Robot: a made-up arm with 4 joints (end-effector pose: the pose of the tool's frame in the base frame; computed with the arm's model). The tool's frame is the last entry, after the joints. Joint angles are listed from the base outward.
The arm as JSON. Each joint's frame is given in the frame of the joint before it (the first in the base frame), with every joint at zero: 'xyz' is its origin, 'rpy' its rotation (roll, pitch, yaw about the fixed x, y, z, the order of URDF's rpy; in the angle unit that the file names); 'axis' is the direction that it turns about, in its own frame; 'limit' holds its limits. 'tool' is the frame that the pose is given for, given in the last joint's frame.
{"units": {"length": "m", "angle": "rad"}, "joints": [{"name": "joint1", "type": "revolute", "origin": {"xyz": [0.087, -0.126, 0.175], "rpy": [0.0, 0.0, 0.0]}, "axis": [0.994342, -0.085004, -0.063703], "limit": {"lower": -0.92, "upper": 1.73}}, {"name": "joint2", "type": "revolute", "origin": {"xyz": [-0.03, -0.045, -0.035], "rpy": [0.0, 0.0, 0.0]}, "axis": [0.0, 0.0, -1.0], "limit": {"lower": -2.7, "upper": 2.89}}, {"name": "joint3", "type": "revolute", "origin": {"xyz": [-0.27, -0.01, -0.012], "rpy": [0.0, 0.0, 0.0]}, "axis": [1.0, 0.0, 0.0], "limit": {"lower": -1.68, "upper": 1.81}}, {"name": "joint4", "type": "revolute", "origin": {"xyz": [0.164, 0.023, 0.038], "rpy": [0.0, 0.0, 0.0]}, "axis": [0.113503, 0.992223, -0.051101], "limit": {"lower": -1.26, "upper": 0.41}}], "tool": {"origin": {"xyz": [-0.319, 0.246, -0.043], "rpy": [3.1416, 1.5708, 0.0]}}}
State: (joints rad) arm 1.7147 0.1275 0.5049 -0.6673
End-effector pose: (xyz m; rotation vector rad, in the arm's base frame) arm -0.2224 -0.0063 0.4877 -0.9481 -0.6579 0.3727
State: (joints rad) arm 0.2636 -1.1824 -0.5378 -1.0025
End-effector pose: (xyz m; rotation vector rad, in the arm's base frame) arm -0.0715 -0.2591 -0.2868 2.2752 1.1101 0.0313
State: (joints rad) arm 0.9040 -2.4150 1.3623 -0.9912
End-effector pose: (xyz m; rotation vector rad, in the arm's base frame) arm 0.0144 -0.4920 -0.0948 -0.5086 -2.9961 0.6230
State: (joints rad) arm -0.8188 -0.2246 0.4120 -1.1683
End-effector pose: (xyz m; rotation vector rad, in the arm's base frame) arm -0.2232 -0.1481 -0.1233 2.4589 0.1346 -0.7651
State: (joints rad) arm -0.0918 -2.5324 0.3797 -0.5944
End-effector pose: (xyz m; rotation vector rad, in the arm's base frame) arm 0.1772 -0.6217 0.0864 0.4202 2.1260 -0.7668
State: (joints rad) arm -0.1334 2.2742 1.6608 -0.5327
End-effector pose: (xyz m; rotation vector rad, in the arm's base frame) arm 0.4006 0.0438 0.3717 -1.4837 0.8880 -1.0426
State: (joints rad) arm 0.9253 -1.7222 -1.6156 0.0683
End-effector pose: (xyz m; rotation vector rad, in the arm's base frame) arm 0.1462 -0.1590 -0.3862 2.4895 -0.1337 0.1378
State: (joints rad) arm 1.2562 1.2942 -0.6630 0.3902
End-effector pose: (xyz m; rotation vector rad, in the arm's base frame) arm 0.2334 0.1007 0.5504 -0.0753 -0.0019 2.1131
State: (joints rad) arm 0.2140 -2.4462 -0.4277 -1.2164
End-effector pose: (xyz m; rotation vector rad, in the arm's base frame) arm 0.1526 -0.2410 -0.2778 1.1328 2.3115 0.8064
